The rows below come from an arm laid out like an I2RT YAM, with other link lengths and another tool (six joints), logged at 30 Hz.
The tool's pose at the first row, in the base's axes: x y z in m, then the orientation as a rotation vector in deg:
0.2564 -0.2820 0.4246 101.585 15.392 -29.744
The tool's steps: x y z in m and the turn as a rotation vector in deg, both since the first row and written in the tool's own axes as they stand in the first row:
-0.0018 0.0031 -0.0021 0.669 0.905 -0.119
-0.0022 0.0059 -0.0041 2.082 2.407 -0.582
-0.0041 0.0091 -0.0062 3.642 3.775 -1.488
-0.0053 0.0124 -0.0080 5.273 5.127 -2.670
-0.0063 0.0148 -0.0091 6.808 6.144 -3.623
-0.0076 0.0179 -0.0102 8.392 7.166 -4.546
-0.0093 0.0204 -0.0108 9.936 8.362 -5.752
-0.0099 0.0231 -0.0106 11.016 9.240 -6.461
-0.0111 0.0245 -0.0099 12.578 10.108 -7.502
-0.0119 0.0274 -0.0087 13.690 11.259 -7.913
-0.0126 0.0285 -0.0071 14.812 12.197 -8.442
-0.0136 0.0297 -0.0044 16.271 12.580 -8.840
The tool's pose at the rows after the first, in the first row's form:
0.2566 -0.2806 0.4285 102.499 15.986 -29.180
0.2579 -0.2794 0.4315 104.290 17.150 -28.488
0.2581 -0.2781 0.4355 106.152 18.599 -28.251
0.2589 -0.2771 0.4393 108.054 20.287 -28.232
0.2593 -0.2766 0.4420 109.775 21.561 -28.320
0.2598 -0.2763 0.4455 111.543 22.811 -28.387
0.2595 -0.2762 0.4486 113.290 24.468 -28.485
0.2601 -0.2771 0.4512 114.528 25.540 -28.412
0.2596 -0.2780 0.4528 116.206 26.824 -28.684
0.2599 -0.2798 0.4554 117.563 27.820 -28.133
0.2595 -0.2816 0.4564 118.861 28.776 -27.863
0.2586 -0.2844 0.4574 120.363 29.138 -28.083

